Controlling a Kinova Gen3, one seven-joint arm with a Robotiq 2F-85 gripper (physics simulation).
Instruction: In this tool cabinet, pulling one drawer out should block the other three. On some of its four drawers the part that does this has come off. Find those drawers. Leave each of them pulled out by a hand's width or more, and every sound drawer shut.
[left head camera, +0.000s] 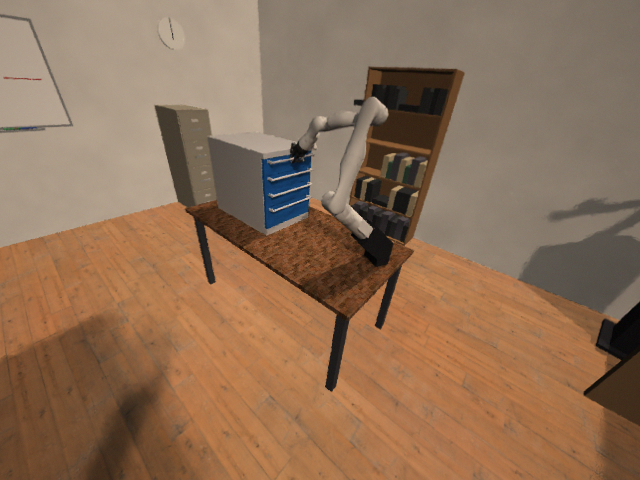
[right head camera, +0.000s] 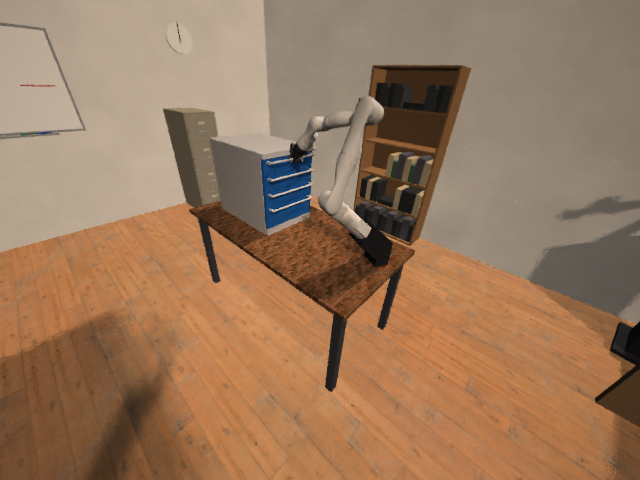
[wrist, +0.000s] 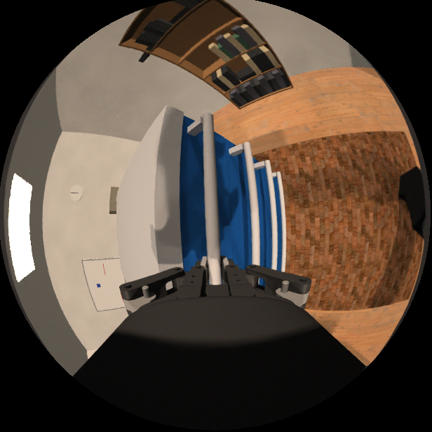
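Observation:
The tool cabinet (left head camera: 237, 180) (right head camera: 237, 180) (wrist: 137, 210) is light grey with four blue drawer fronts, one above another. All four fronts look flush with it. The top drawer's handle (left head camera: 278, 161) (wrist: 211, 190) is a long pale bar. Below it are the second handle (left head camera: 289, 175) (wrist: 253, 200), the third handle (left head camera: 289, 190) (wrist: 272, 200) and the bottom handle (left head camera: 289, 204) (wrist: 283, 210). My gripper (left head camera: 296, 159) (right head camera: 296, 159) (wrist: 214, 263) is shut on the top drawer's handle, one finger on each side of the bar. The blocking parts do not show.
The cabinet stands at the far end of a brown wooden table (left head camera: 310, 253) (right head camera: 310, 253) (wrist: 340, 220). The arm's black base (left head camera: 379, 249) (right head camera: 379, 249) is at the near right. A bookshelf (left head camera: 448, 111) (right head camera: 455, 111) and a beige filing cabinet (left head camera: 173, 149) (right head camera: 180, 149) stand behind.

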